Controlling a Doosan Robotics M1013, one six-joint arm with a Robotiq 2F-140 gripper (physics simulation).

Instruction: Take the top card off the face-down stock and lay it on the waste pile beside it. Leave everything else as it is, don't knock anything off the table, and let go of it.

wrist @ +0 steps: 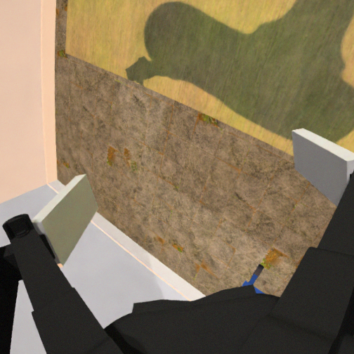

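My gripper (189,170) is open and empty, its two pads wide apart, one at the left and one at the right of the wrist view. Brown mottled ground shows between them. No card, face-down stock or waste pile shows in this view, so where the gripper is relative to them cannot be told.
A yellow-green surface (102,32) at the top carries a dark shadow. Brown mottled ground (165,150) lies below its edge. A pale pink wall (22,100) stands at the left, a grey wall (117,260) at the lower left. A small blue object (251,281) is partly hidden by the gripper.
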